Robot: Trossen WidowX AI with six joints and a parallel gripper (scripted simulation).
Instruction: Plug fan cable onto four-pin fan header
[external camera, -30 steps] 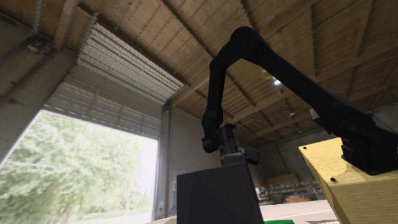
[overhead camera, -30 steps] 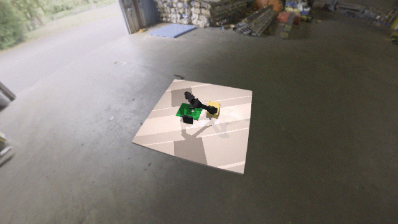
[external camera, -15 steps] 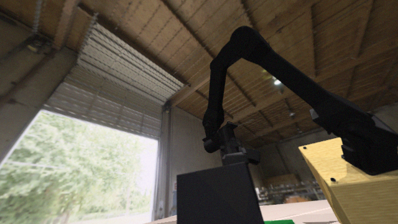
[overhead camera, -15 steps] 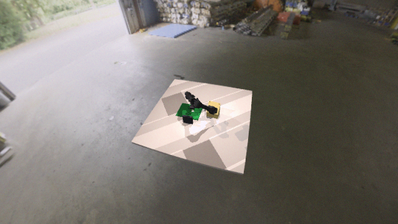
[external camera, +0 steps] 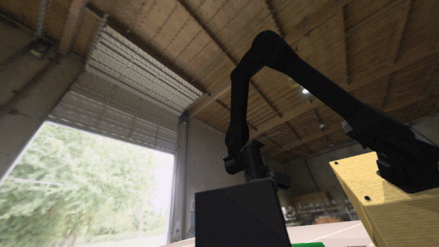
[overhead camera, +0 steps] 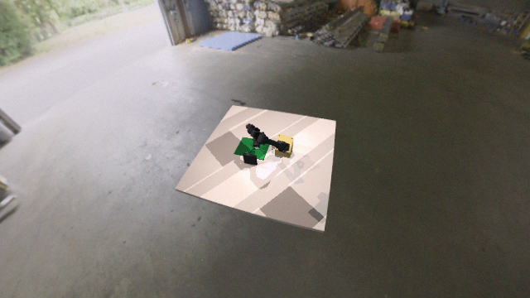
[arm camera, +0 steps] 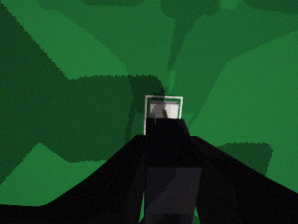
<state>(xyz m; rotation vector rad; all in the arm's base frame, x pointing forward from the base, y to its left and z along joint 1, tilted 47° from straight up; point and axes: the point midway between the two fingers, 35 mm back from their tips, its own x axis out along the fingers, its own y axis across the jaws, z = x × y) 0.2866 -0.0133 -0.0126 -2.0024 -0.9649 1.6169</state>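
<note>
Now: the dark fan plug 10 mm ahead of my gripper tip and 10 mm above it. Also, from my gripper tip: black fan (190 mm to the left, 20 mm above, 10 mm ahead); white four-pin fan header (40 mm below, 10 mm ahead); green board (60 mm below, 50 mm ahead, 10 mm to the left).
</note>
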